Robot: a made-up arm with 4 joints.
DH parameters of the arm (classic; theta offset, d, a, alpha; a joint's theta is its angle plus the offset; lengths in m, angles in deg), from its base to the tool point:
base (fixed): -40.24 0 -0.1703 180
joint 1: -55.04 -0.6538 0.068 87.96
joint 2: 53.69 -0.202 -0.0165 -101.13
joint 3: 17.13 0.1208 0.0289 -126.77
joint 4: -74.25 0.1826 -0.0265 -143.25
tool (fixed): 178.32 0.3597 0 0
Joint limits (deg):
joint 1: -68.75..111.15
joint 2: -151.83..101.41
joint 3: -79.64..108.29
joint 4: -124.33..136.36
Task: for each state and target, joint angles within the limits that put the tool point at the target. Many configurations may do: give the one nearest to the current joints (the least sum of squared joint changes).
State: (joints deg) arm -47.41 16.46 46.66 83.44
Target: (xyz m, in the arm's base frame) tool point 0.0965 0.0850 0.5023
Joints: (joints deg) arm -19.49 -4.85 56.40 75.54
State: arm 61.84 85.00 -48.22 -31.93
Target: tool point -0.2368 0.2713 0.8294
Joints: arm 90.33 96.53 -58.49 -43.03
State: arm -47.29 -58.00 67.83 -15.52
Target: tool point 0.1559 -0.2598 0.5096
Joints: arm -3.35 -28.38 59.05 -11.34
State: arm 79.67 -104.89 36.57 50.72
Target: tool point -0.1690 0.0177 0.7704
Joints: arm 110.57 -151.83 14.07 69.96
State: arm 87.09 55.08 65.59 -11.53
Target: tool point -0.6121 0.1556 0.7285
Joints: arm 98.63 76.18 69.15 -32.61
